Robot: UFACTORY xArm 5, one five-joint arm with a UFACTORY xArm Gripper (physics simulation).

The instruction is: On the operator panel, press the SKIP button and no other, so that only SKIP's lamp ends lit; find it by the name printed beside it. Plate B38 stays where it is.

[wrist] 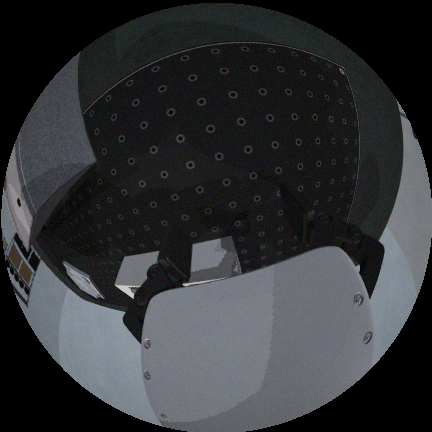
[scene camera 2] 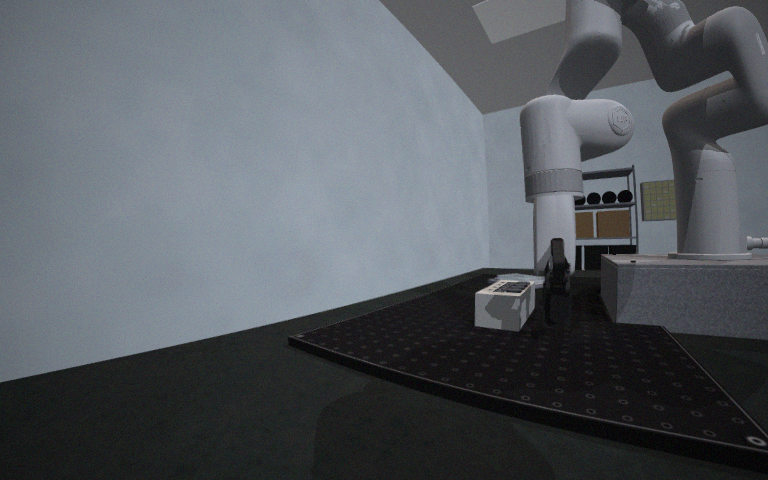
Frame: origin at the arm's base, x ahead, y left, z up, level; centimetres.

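Seen in the pictures: gripper, fingertip midpoint: [wrist: 231, 215] [scene camera 2: 554, 317]; arm's base, link origin: [scene camera 2: 707, 258].
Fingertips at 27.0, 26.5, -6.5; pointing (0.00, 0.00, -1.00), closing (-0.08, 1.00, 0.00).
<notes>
Offsets run from my fingertips to a thing's top centre, as dx, dy, dz. Level surfaces: height alone.
The operator panel, a pale box {+8.0, -9.2, +2.8} [scene camera 2: 495, 310] [wrist: 212, 256] with dark parts on its top, stands on the black perforated board. Its button names and lamps cannot be read in either view. My gripper [scene camera 2: 550, 315] [wrist: 231, 215] is open and empty, pointing down. In the scene view it is just right of the panel, its fingertips low near the board. In the wrist view the left finger hides part of the panel. A flat pale item {+11.8, -48.2, -0.2} [scene camera 2: 502, 276] [wrist: 82, 280] lies beyond the panel; no marking on it is readable, so I cannot tell whether it is plate B38.
The black board {dz -2.8} [scene camera 2: 453, 373] [wrist: 225, 100] has rows of ringed holes and a raised edge. A grey block [scene camera 2: 690, 294] [wrist: 55, 125] carries the arm's base at the right in the scene view. A shelf unit [scene camera 2: 634, 215] stands against the far wall.
</notes>
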